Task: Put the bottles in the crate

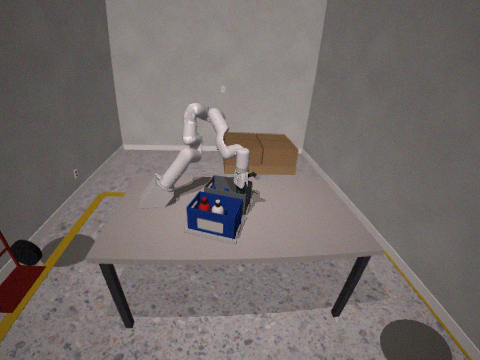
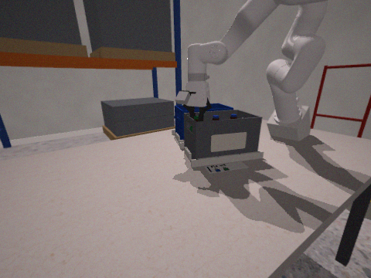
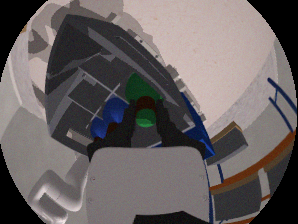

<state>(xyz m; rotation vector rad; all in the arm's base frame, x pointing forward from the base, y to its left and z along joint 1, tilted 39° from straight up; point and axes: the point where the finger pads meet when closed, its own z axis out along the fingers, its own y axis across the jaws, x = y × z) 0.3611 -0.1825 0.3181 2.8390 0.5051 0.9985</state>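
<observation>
Right now the green-label bottle is 7 cm below my hand. Also, from my hand: blue crate (17 cm behind, 14 cm to the right, 8 cm below); white-capped bottle (15 cm behind, 9 cm to the right, 7 cm below); grey crate (6 cm behind, 8 cm to the left, 8 cm below).
</observation>
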